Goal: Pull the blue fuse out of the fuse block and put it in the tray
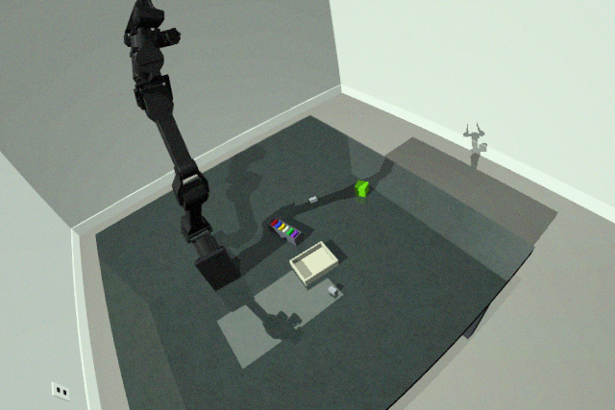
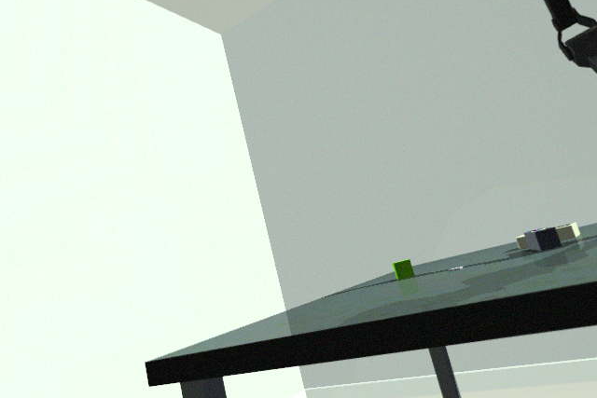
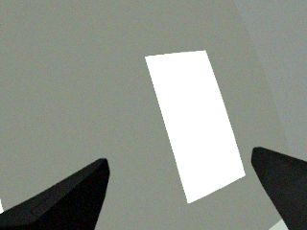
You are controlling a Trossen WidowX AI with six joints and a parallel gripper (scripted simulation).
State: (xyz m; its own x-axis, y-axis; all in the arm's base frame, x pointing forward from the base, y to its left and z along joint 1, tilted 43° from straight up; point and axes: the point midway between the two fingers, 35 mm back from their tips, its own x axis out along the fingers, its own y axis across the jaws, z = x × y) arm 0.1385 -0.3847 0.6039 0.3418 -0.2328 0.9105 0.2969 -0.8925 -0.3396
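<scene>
Now: gripper tip 85 cm above the blue fuse, 11 cm short of it and 8 cm to the left of it. The rest, counted from my gripper tip: white fuse (85 cm below, 13 cm ahead, 12 cm to the right); red fuse (85 cm below, 11 cm ahead, 6 cm to the right); yellow fuse (85 cm below, 12 cm ahead, 10 cm to the right).
</scene>
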